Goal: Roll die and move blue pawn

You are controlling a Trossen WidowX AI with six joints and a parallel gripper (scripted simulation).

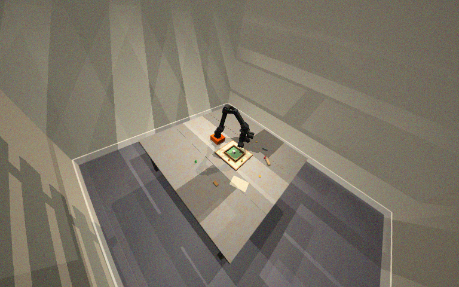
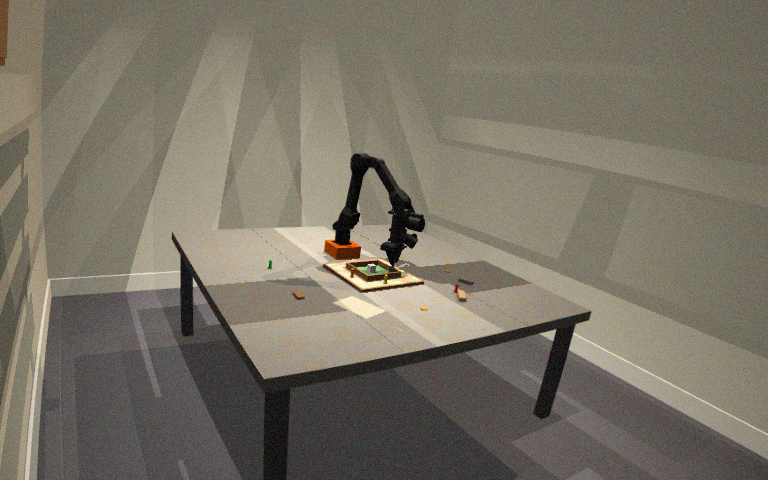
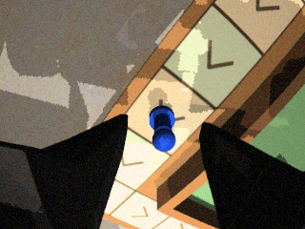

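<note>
Right now the blue pawn is right at my gripper tip. Round my gripper tip: white die (120 mm to the right); green tray (120 mm to the right, 20 mm below, 10 mm ahead); yellow pawn (150 mm to the right, 120 mm ahead).
</note>
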